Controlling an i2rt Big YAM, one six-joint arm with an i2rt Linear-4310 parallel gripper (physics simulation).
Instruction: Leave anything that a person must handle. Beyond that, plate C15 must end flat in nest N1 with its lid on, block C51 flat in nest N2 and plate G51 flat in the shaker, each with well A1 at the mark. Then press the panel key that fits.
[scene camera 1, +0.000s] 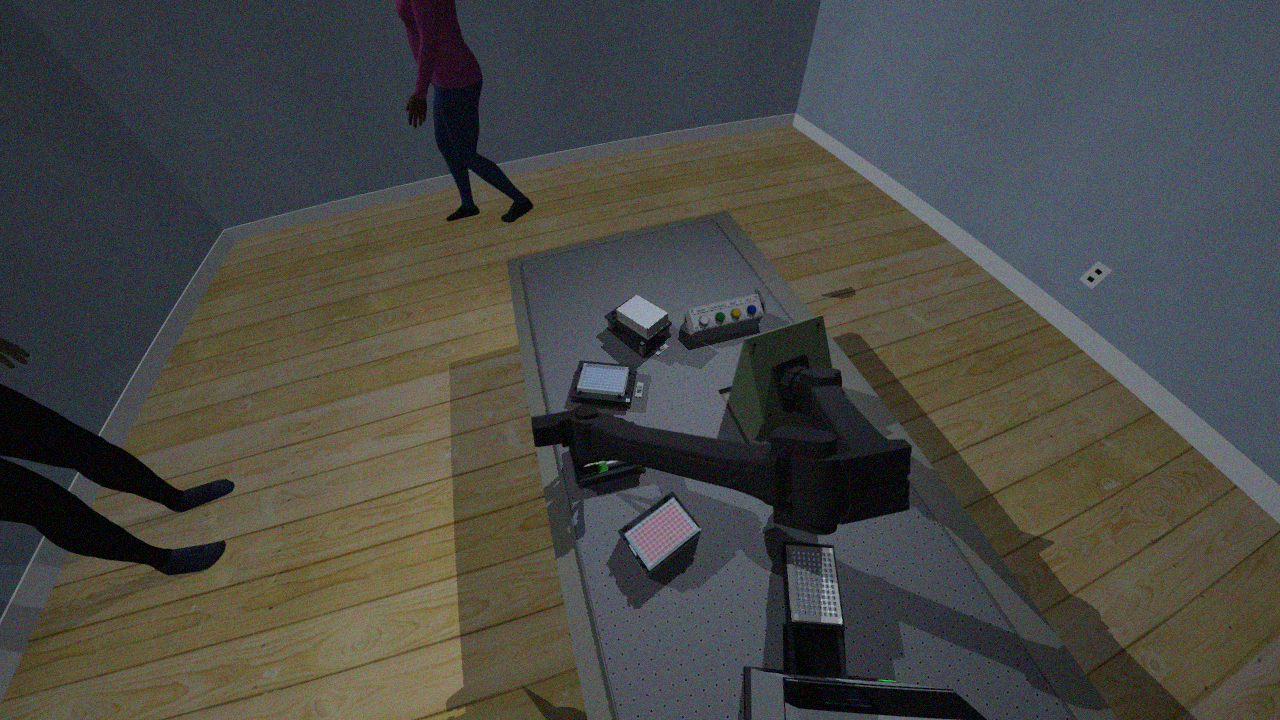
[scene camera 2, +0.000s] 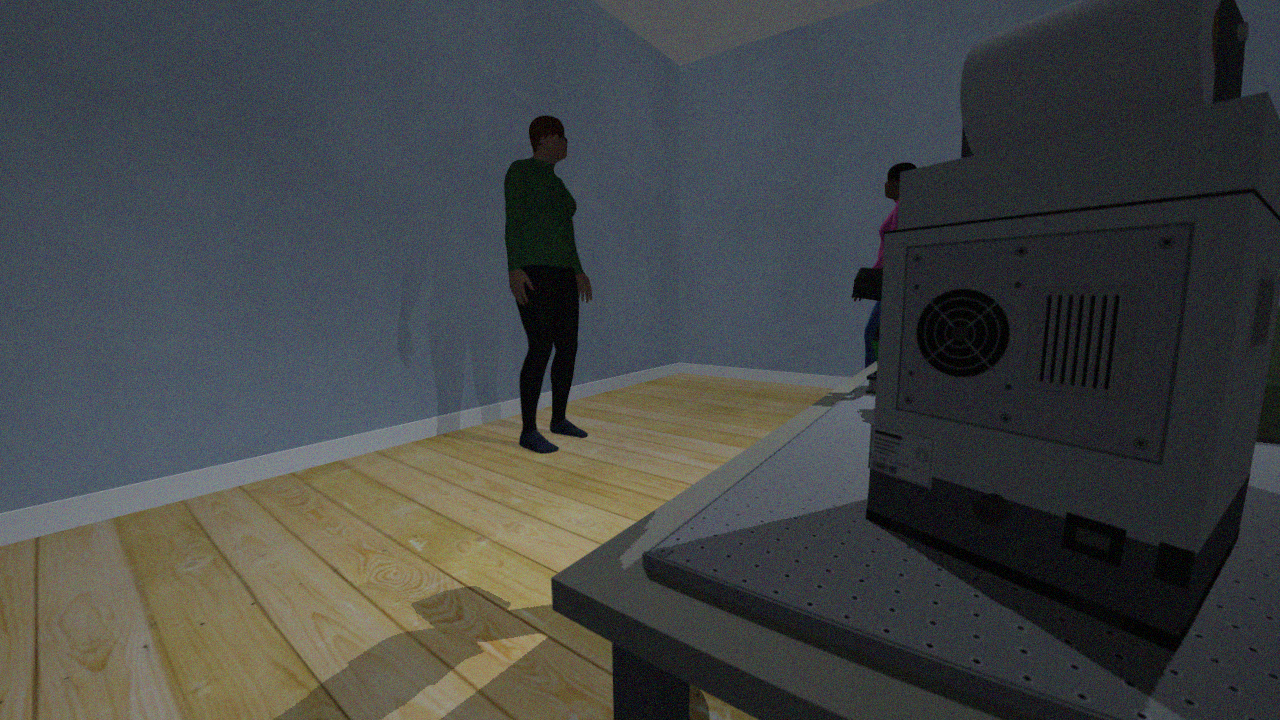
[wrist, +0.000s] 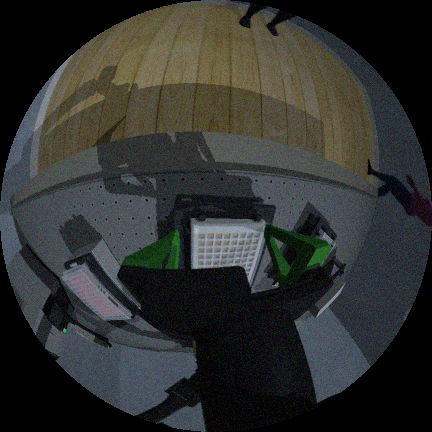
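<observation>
My gripper (scene camera 1: 605, 467) (wrist: 222, 231) is open, its green fingers low on either side of a white plate with amber wells (wrist: 225, 239). The plate lies flat in a black nest (wrist: 219, 203) near the table's left edge; the arm hides most of it in scene camera 1. A pink-welled plate (scene camera 1: 660, 532) (wrist: 90, 289) rests tilted on a dark holder nearer the front. A plate with pale blue wells (scene camera 1: 602, 379) lies in another black nest behind. A white lidded block (scene camera 1: 642, 313) sits on a dark base at the back, beside the key panel (scene camera 1: 722, 316).
A green upright board (scene camera 1: 760, 372) stands by the arm's base. A tall dark block with a metal well top (scene camera 1: 813, 585) and a grey machine (scene camera 1: 857, 693) (scene camera 2: 1005, 349) are at the front. One person (scene camera 1: 443, 100) walks at the back, another (scene camera 2: 543, 286) stands left of the table.
</observation>
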